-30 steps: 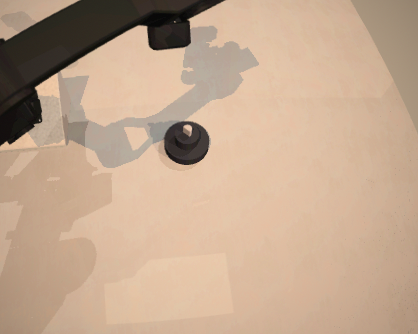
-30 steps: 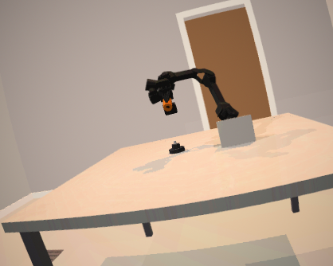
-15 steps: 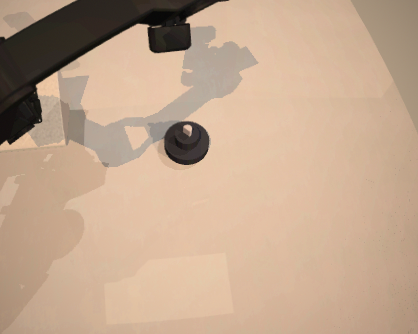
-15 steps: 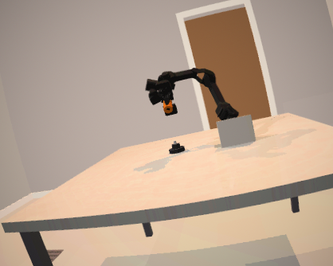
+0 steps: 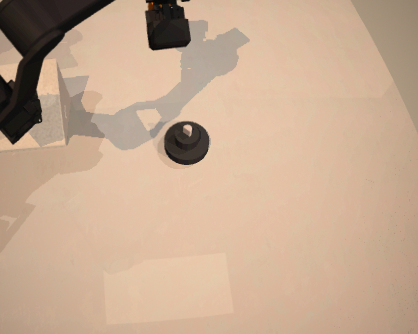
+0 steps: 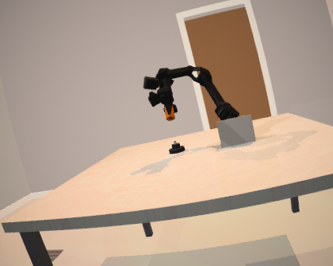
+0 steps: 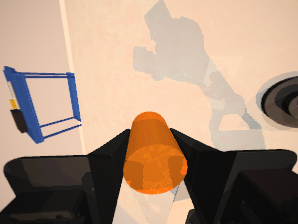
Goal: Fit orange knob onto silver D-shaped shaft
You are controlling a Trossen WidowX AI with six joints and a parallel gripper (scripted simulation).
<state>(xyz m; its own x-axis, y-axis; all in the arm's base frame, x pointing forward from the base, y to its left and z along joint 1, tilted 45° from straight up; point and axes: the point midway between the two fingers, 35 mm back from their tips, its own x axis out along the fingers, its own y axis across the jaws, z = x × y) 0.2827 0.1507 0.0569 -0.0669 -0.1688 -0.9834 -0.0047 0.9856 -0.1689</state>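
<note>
The orange knob lies 30 mm above my gripper tip and 20 mm to the right of it. Also, from my gripper tip: round pedestal: 170 mm to the right, 170 mm below, 30 mm ahead.
</note>
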